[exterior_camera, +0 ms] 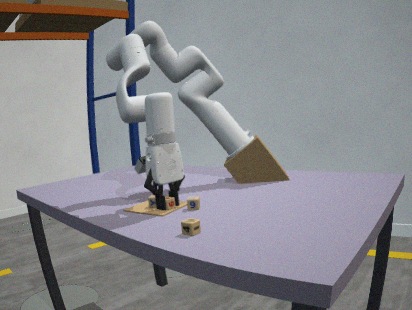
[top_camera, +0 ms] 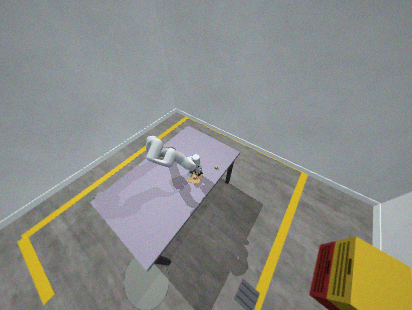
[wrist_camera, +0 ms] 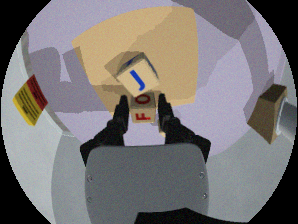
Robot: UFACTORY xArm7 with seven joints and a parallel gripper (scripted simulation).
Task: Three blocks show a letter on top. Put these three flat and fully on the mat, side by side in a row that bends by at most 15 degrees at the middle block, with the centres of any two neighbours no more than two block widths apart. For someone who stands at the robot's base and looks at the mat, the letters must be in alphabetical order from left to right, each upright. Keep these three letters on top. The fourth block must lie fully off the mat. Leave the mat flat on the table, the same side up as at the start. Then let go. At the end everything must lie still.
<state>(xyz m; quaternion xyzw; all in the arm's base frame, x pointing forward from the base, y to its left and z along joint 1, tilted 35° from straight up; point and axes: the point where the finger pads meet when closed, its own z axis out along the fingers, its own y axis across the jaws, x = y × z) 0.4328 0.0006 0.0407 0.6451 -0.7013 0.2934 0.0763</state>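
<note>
My gripper is now 10 mm past the tan mat, 50 mm to the left of it and 20 mm above it.
</note>
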